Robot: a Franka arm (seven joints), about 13 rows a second.
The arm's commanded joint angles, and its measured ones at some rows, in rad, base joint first. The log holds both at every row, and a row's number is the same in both.
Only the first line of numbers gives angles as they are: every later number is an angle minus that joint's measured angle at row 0.
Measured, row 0:
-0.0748, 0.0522, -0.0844, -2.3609, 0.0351, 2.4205, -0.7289
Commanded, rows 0 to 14:
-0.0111, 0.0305, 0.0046, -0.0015, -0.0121, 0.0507, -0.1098
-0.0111, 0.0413, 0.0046, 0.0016, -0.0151, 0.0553, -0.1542
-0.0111, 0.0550, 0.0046, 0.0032, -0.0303, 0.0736, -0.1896
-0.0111, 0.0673, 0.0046, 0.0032, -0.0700, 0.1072, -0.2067
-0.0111, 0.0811, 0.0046, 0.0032, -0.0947, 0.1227, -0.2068
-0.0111, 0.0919, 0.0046, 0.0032, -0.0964, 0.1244, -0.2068
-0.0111, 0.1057, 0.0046, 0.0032, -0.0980, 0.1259, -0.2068
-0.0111, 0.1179, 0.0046, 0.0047, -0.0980, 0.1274, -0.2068
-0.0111, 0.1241, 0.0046, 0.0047, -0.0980, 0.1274, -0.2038
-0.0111, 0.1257, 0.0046, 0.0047, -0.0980, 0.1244, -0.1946
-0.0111, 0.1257, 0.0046, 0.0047, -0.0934, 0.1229, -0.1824
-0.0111, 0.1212, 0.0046, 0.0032, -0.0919, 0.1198, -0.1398
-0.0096, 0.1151, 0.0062, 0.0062, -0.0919, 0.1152, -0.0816
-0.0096, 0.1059, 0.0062, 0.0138, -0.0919, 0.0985, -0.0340
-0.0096, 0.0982, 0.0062, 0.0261, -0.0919, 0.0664, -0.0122
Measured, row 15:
-0.0003, 0.1206, 0.0004, 0.0094, -0.0824, 0.1015, -0.0710
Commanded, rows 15 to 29:
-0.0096, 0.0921, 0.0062, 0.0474, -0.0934, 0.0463, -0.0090
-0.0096, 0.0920, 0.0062, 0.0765, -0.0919, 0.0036, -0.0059
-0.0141, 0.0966, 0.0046, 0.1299, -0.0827, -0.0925, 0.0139
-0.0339, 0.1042, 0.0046, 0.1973, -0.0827, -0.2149, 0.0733
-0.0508, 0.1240, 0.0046, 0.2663, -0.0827, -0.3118, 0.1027
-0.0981, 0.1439, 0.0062, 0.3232, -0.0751, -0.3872, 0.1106
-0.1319, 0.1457, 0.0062, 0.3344, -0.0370, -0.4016, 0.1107
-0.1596, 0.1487, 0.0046, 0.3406, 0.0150, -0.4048, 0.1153
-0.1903, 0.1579, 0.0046, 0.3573, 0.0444, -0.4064, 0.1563
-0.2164, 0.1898, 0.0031, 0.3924, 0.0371, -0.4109, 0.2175
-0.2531, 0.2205, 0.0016, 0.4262, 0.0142, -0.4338, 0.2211
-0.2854, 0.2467, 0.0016, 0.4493, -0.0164, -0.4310, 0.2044
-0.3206, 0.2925, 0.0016, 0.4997, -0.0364, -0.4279, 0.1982
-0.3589, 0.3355, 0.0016, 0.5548, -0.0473, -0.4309, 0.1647
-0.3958, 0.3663, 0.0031, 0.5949, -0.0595, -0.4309, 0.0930
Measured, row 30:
-0.3306, 0.2766, -0.0097, 0.4684, -0.0399, -0.3947, 0.1622
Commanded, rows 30 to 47:
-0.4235, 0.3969, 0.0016, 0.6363, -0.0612, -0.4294, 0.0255
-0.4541, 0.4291, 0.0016, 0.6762, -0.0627, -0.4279, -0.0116
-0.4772, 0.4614, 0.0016, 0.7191, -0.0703, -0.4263, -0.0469
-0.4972, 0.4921, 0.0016, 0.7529, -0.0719, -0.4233, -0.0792
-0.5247, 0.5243, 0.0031, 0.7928, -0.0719, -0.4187, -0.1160
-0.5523, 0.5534, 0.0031, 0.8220, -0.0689, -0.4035, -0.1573
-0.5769, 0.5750, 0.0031, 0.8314, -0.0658, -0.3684, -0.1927
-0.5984, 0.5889, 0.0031, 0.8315, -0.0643, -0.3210, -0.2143
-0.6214, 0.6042, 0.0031, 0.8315, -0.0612, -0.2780, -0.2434
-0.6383, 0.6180, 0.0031, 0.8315, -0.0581, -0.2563, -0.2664
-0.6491, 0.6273, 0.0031, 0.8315, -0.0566, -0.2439, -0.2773
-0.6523, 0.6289, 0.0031, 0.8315, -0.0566, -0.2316, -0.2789
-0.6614, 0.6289, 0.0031, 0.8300, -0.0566, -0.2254, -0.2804
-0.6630, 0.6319, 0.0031, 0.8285, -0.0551, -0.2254, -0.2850
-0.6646, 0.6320, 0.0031, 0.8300, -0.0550, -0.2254, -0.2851
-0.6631, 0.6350, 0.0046, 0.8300, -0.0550, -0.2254, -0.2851
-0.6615, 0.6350, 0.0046, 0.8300, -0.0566, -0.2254, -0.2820
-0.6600, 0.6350, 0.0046, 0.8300, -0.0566, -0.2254, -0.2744
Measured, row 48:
-0.6483, 0.6225, -0.0076, 0.8049, -0.0585, -0.2229, -0.2633
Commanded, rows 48 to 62:
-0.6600, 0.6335, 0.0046, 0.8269, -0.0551, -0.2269, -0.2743
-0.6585, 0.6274, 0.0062, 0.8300, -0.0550, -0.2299, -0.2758
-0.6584, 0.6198, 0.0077, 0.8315, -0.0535, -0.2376, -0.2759
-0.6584, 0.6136, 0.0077, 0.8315, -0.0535, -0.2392, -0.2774
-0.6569, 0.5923, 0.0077, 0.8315, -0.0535, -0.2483, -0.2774
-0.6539, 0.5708, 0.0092, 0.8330, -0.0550, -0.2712, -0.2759
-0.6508, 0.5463, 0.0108, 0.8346, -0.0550, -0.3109, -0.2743
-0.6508, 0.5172, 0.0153, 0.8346, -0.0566, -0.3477, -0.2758
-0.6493, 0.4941, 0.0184, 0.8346, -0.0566, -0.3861, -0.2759
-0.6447, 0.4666, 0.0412, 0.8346, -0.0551, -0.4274, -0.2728
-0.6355, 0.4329, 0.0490, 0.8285, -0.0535, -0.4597, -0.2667
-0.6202, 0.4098, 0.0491, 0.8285, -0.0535, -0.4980, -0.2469
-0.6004, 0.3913, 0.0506, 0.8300, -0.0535, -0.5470, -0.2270
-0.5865, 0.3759, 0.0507, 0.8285, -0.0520, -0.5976, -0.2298
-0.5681, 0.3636, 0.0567, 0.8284, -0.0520, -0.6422, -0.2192
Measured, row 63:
-0.5940, 0.4001, 0.0529, 0.8493, -0.0568, -0.5802, -0.2410
